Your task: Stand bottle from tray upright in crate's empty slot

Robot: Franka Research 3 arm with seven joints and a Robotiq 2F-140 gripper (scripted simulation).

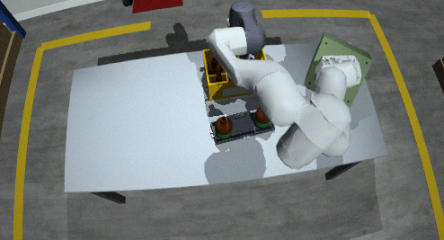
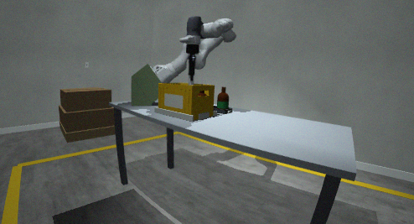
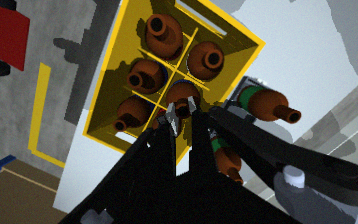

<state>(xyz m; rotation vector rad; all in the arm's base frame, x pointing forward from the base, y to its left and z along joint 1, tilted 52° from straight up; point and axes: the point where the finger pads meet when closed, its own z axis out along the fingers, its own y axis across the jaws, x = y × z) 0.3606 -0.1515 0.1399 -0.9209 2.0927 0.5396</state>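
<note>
Right now the yellow crate is 110 mm below my hand, 40 mm to the right of it and 10 mm ahead of it. Also, from my hand: dark tray 190 mm to the left, 180 mm below, 30 mm behind.
</note>
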